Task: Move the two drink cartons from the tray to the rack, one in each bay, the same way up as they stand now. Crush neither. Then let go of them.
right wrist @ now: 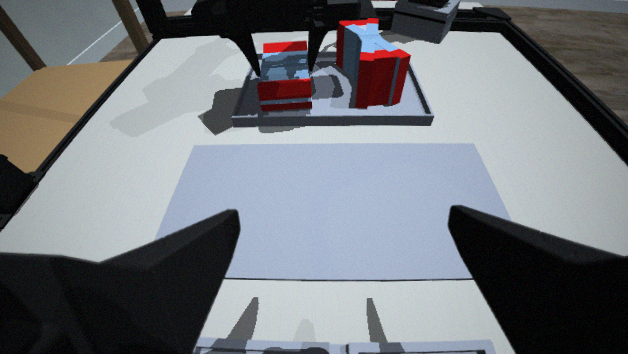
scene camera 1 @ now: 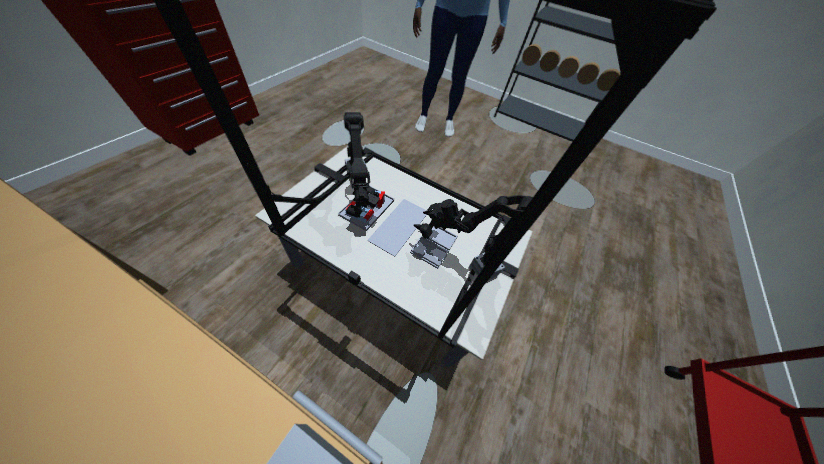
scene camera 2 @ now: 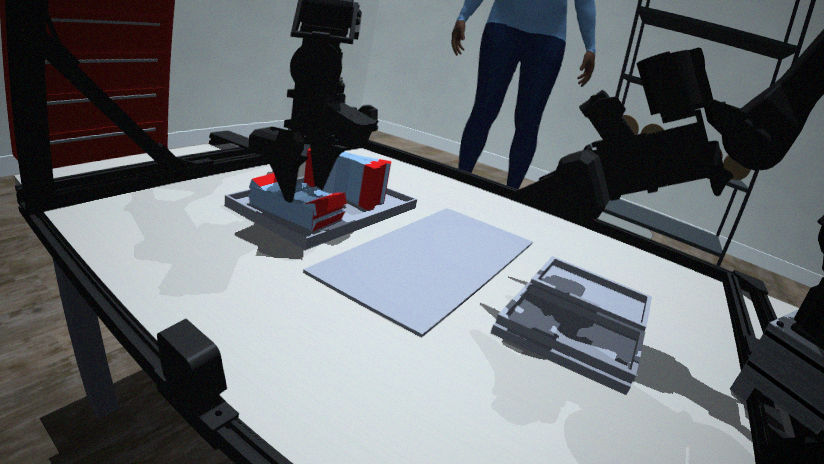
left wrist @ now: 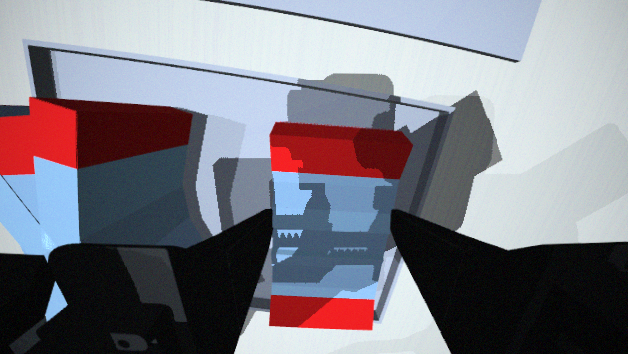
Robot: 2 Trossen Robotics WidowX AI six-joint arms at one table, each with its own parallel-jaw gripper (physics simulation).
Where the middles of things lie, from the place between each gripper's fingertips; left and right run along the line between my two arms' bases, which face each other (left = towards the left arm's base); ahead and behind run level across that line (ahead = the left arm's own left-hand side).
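My right gripper is now 90 mm to the right of the grey mat (scene camera 2: 415, 276), 130 mm above it and 20 mm past it. The grey tray (scene camera 2: 355, 218) I find 290 mm to the left of my right hand, 120 mm below it and 60 mm behind it.
My left gripper, meanwhile, is 3 cm above the grey tray, 3 cm to the right of it and 6 cm short of it. As for the grey mat, it is 17 cm to the right of my left hand, 10 cm ahead of it and 3 cm below it.
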